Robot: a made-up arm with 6 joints. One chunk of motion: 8 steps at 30 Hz.
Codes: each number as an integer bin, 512 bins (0 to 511) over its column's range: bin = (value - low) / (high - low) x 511, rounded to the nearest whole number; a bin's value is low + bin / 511 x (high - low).
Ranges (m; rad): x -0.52..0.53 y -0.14..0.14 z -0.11..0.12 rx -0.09..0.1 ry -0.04..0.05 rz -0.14..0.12
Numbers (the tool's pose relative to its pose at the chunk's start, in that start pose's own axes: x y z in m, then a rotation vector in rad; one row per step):
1: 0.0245 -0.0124 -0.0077 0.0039 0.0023 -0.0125
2: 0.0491 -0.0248 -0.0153 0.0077 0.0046 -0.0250
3: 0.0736 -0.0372 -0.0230 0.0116 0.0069 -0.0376
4: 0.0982 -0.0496 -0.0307 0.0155 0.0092 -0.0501
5: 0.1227 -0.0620 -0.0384 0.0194 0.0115 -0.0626
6: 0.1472 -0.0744 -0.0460 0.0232 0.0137 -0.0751
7: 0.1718 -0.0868 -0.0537 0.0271 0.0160 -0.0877
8: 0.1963 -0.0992 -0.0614 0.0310 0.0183 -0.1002
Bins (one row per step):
1: 265 233 227 253 240 251
2: 277 210 210 263 253 226
3: 289 188 193 273 266 201
4: 301 165 176 284 279 177
5: 313 142 159 294 292 152
6: 325 120 142 304 305 128
7: 337 97 125 315 318 103
8: 349 74 108 325 331 78

